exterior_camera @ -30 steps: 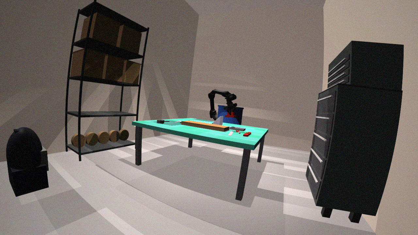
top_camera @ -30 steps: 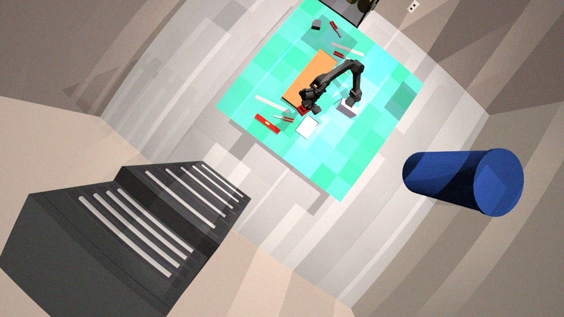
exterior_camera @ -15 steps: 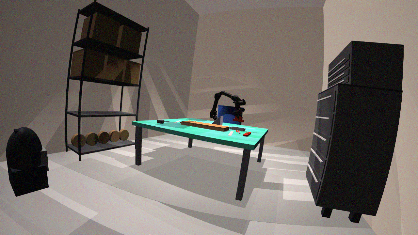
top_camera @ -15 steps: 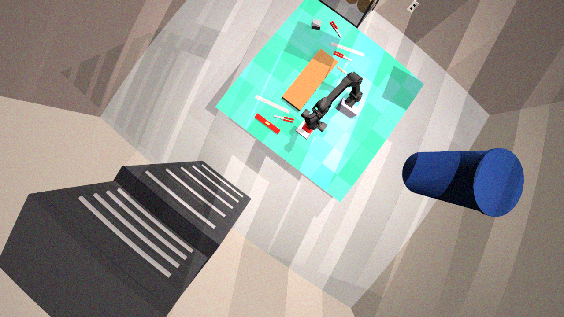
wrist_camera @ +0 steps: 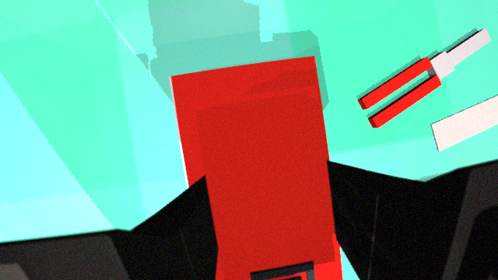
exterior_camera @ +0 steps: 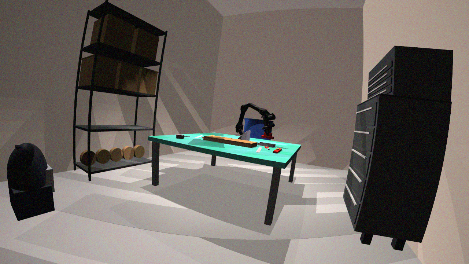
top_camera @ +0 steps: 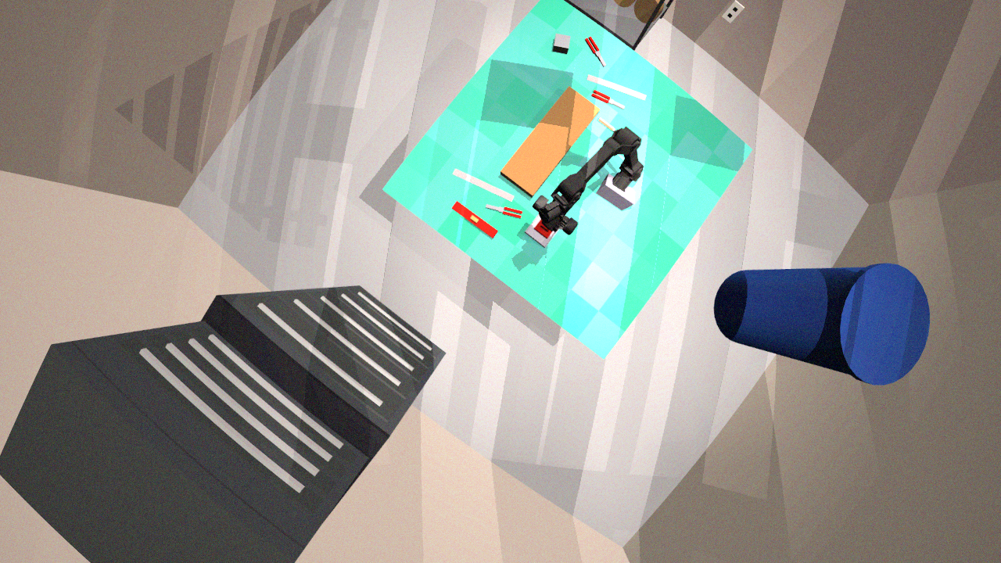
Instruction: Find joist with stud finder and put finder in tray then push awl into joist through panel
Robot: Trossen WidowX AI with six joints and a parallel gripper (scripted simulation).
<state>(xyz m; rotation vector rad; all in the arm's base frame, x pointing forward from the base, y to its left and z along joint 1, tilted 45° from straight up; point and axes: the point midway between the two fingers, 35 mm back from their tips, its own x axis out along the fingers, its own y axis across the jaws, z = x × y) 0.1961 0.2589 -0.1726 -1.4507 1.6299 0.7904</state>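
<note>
Right now my gripper tip is 1 cm to the left of the white tray and 9 cm above it. From my gripper tip the other things lie so: awl: 5 cm behind, 57 cm to the right, 10 cm below; then red stud finder: 2 cm to the right, 2 cm above; then red level: 29 cm ahead, 12 cm to the left, 9 cm below.
</note>
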